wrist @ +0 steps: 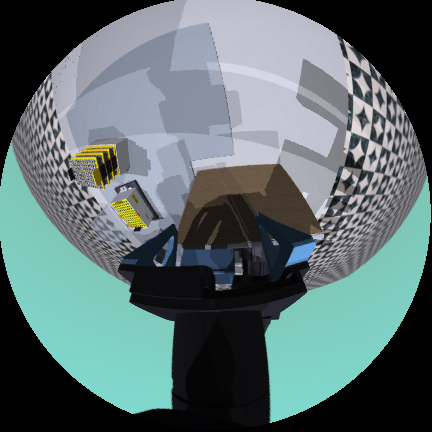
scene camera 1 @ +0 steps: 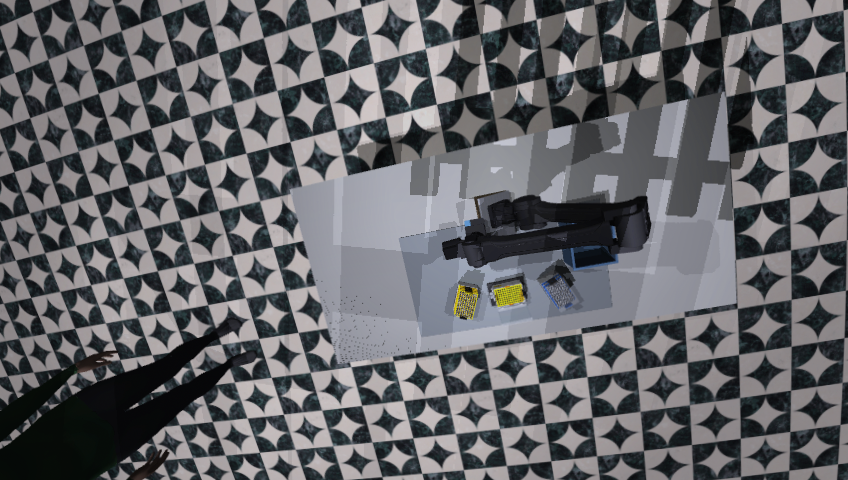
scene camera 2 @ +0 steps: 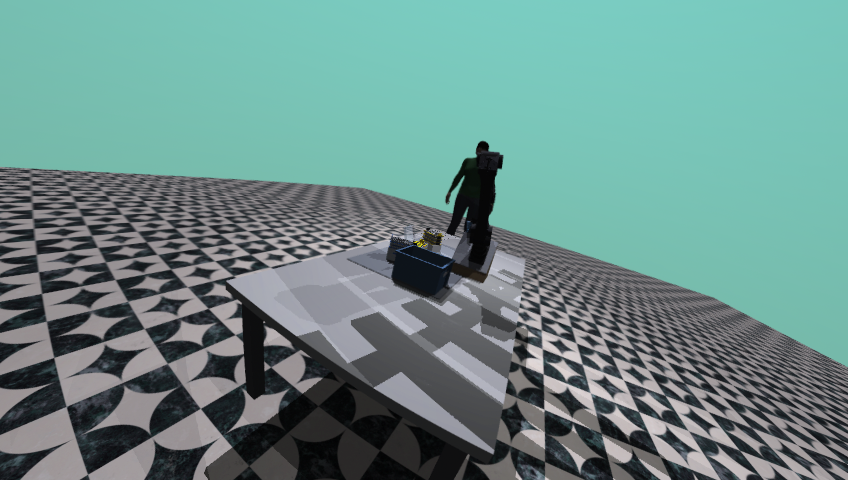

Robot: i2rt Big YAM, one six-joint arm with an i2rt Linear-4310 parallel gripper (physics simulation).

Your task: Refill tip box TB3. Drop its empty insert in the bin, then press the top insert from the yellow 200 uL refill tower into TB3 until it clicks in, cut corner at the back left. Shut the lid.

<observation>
My gripper (wrist: pixel 214 222) is open, holding nothing. I also see a blue bin (scene camera 1: pixel 578 258), a grey mat (scene camera 1: pixel 433 280) and a tip box TB3 (wrist: pixel 130 203).
The blue bin also shows in the wrist view (wrist: pixel 221 261). The grey mat shows as well in the wrist view (wrist: pixel 166 96).
</observation>
